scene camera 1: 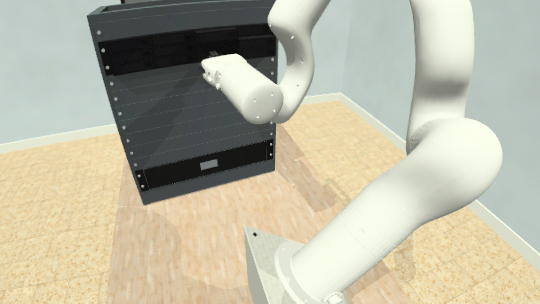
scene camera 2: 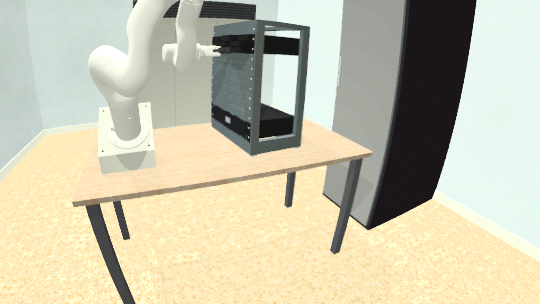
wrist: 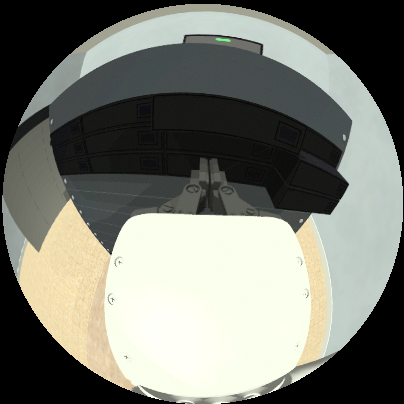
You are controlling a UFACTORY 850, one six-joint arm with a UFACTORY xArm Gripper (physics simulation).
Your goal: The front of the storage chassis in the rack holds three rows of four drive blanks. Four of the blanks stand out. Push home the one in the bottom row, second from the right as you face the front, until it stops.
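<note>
The black chassis [scene camera 1: 150, 54] [scene camera 2: 240, 46] fills the upper part of the rack front. In the wrist view, the bottom-row blank second from the right [wrist: 240, 170] is partly hidden by the fingers; its face looks about level with the blank to its left [wrist: 125, 162]. My gripper [scene camera 1: 214, 53] [scene camera 2: 219, 49] [wrist: 206, 170] is shut and empty, its tips at that blank's face; whether they touch cannot be told. The top-row blank second from the right [wrist: 215, 115] stands out. In the rightmost column, the middle blank [wrist: 322, 172] and bottom blank [wrist: 305, 197] also stand out.
The rack [scene camera 1: 160, 14] [scene camera 2: 257, 90] [wrist: 200, 67] stands on the wooden table [scene camera 2: 190, 172]. The protruding bottom-right blank is close to the right of my fingers. A lower black unit [scene camera 1: 175, 172] sits in the rack. A tall cabinet [scene camera 2: 370, 100] stands behind the table.
</note>
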